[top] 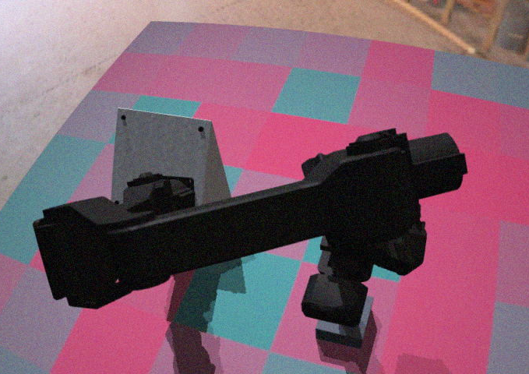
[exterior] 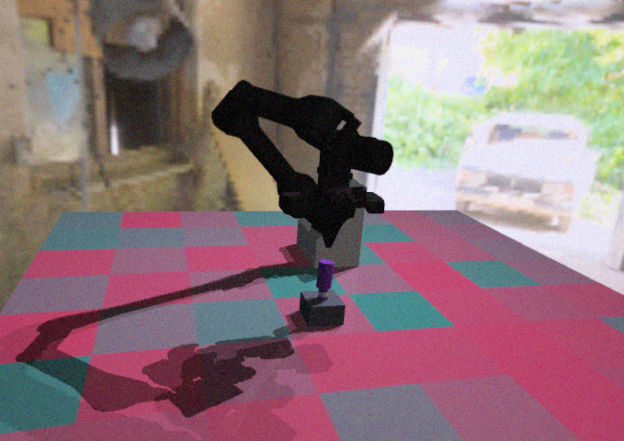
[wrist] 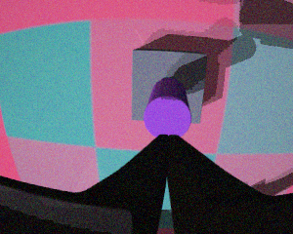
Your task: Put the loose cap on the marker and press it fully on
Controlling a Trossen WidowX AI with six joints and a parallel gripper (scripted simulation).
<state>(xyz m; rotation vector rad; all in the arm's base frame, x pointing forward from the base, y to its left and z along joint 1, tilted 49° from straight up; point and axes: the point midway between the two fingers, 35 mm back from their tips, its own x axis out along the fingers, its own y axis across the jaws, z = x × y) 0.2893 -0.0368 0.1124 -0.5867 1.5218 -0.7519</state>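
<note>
My gripper tip is 50 mm above the purple cap. The rest, counted from my gripper tip: dark holder block 120 mm below.
</note>
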